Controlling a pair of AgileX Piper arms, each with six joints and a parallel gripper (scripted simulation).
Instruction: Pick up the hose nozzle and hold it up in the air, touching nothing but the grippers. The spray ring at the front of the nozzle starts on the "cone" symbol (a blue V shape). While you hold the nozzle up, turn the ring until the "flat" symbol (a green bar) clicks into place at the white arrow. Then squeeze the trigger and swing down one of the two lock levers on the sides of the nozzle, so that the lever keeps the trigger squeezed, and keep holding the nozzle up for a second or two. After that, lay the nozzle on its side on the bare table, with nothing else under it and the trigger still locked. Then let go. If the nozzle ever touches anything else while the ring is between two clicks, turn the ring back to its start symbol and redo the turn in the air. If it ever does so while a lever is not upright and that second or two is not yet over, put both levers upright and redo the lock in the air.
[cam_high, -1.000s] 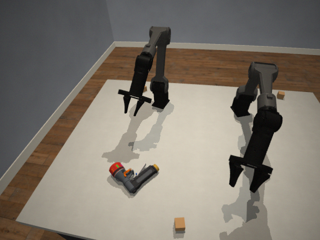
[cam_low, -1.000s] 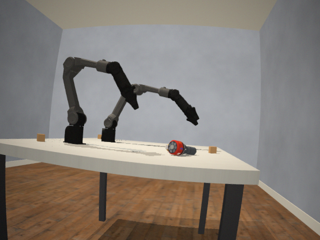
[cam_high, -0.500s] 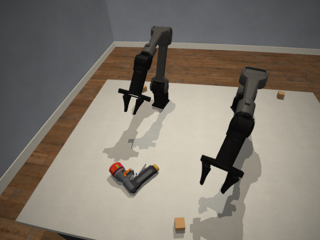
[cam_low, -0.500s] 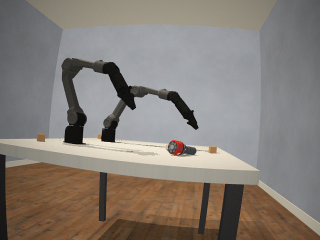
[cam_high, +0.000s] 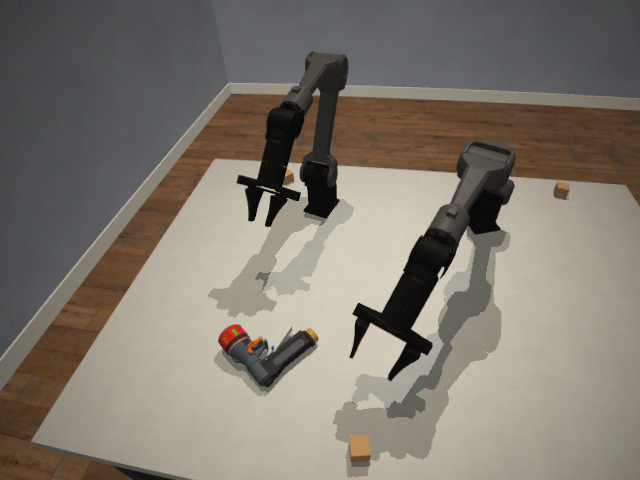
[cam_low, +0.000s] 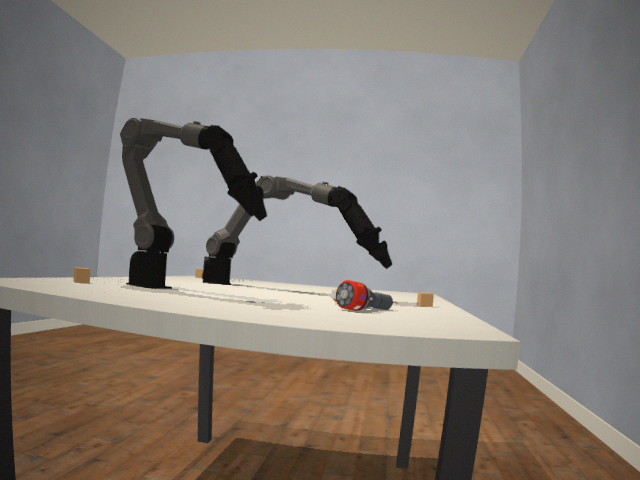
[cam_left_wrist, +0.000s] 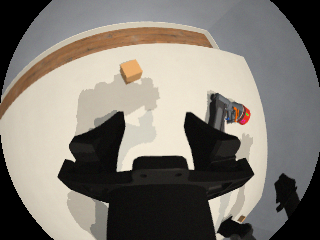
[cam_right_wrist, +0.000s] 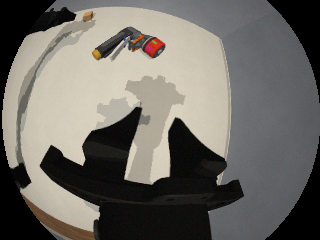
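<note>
Now: the white trigger bar 6 cm behind my left hand, 20 cm to the right of it and 9 cm below it. Round my left hand: red spray ring: 5 cm behind, 30 cm to the right, 8 cm below.
</note>
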